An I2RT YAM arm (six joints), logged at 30 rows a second.
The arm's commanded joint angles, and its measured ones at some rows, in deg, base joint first. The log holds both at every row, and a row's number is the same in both.
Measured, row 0:
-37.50 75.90 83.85 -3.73 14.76 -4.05
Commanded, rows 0 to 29:
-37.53 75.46 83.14 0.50 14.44 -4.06
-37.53 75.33 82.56 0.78 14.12 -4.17
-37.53 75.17 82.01 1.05 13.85 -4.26
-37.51 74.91 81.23 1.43 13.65 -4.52
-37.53 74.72 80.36 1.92 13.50 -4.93
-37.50 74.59 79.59 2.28 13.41 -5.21
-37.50 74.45 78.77 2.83 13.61 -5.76
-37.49 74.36 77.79 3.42 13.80 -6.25
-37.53 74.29 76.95 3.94 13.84 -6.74
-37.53 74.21 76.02 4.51 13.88 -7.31
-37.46 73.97 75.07 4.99 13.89 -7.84
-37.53 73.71 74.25 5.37 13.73 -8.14
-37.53 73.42 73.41 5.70 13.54 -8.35
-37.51 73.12 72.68 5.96 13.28 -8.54
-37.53 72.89 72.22 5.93 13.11 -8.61
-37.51 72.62 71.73 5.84 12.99 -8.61
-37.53 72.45 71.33 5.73 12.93 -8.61
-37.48 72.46 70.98 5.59 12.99 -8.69
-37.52 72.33 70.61 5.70 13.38 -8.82
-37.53 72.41 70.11 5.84 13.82 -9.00
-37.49 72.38 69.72 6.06 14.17 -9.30
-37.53 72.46 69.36 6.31 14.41 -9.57
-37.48 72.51 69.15 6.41 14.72 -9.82
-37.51 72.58 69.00 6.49 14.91 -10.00
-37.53 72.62 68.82 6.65 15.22 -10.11
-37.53 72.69 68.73 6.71 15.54 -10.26
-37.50 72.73 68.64 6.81 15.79 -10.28
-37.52 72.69 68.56 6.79 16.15 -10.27
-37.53 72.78 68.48 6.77 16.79 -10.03
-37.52 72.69 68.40 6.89 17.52 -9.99
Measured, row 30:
-37.50 72.77 68.62 3.81 15.31 -9.61
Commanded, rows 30 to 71:
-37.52 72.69 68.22 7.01 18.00 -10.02
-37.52 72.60 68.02 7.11 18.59 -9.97
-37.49 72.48 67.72 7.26 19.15 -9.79
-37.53 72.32 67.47 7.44 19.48 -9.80
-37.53 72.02 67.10 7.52 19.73 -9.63
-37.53 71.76 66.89 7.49 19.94 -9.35
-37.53 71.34 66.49 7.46 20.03 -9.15
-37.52 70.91 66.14 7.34 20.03 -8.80
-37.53 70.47 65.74 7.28 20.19 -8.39
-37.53 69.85 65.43 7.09 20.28 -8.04
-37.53 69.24 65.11 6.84 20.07 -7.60
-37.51 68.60 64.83 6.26 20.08 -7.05
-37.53 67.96 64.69 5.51 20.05 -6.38
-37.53 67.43 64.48 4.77 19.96 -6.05
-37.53 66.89 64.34 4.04 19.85 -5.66
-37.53 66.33 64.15 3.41 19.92 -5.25
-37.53 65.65 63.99 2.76 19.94 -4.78
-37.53 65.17 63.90 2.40 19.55 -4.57
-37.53 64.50 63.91 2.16 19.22 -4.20
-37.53 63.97 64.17 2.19 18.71 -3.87
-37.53 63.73 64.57 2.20 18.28 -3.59
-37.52 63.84 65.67 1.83 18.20 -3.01
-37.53 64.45 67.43 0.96 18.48 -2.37
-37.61 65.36 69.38 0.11 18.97 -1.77
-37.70 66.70 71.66 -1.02 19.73 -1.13
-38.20 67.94 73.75 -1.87 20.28 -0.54
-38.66 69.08 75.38 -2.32 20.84 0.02
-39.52 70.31 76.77 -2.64 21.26 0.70
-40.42 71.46 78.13 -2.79 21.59 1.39
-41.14 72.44 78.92 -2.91 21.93 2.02
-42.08 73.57 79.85 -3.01 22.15 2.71
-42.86 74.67 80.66 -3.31 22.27 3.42
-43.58 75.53 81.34 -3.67 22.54 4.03
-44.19 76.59 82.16 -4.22 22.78 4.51
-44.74 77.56 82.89 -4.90 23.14 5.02
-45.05 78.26 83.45 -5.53 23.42 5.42
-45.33 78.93 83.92 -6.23 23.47 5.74
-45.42 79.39 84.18 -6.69 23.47 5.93
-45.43 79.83 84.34 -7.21 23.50 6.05
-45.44 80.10 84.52 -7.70 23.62 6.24
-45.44 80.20 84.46 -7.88 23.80 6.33
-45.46 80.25 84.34 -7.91 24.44 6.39
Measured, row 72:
-45.28 80.07 83.79 -7.11 22.52 4.78
